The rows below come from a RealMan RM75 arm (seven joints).
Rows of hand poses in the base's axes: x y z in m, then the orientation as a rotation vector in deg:
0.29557 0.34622 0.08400 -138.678 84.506 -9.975
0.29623 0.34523 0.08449 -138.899 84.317 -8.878
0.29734 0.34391 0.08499 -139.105 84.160 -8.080
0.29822 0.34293 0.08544 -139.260 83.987 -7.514
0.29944 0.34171 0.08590 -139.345 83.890 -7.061
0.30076 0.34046 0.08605 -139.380 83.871 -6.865
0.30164 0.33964 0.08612 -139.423 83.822 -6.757
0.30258 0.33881 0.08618 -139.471 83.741 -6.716
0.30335 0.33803 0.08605 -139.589 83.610 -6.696
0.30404 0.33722 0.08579 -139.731 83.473 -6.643
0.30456 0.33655 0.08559 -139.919 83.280 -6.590
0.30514 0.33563 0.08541 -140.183 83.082 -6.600
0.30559 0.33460 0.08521 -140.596 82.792 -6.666
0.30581 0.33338 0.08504 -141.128 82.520 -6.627
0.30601 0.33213 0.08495 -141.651 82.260 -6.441
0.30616 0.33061 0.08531 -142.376 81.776 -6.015
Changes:
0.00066 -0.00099 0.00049 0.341 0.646 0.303
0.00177 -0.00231 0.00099 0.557 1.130 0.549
0.00265 -0.00329 0.00144 0.723 1.458 0.765
0.00387 -0.00451 0.00190 0.870 1.718 0.899
0.00519 -0.00576 0.00205 0.927 1.838 0.943
0.00607 -0.00658 0.00212 0.954 1.902 0.998
0.00701 -0.00741 0.00218 0.962 1.918 1.067
0.00778 -0.00819 0.00205 0.925 1.936 1.186
0.00847 -0.00900 0.00179 0.886 1.981 1.319
0.00899 -0.00967 0.00159 0.831 2.028 1.502
0.00957 -0.01059 0.00141 0.694 2.070 1.703
0.01002 -0.01162 0.00121 0.453 2.114 2.000
0.01024 -0.01284 0.00104 0.155 2.277 2.331
0.01044 -0.01409 0.00095 -0.085 2.524 2.667
0.01059 -0.01561 0.00131 -0.313 2.920 3.226

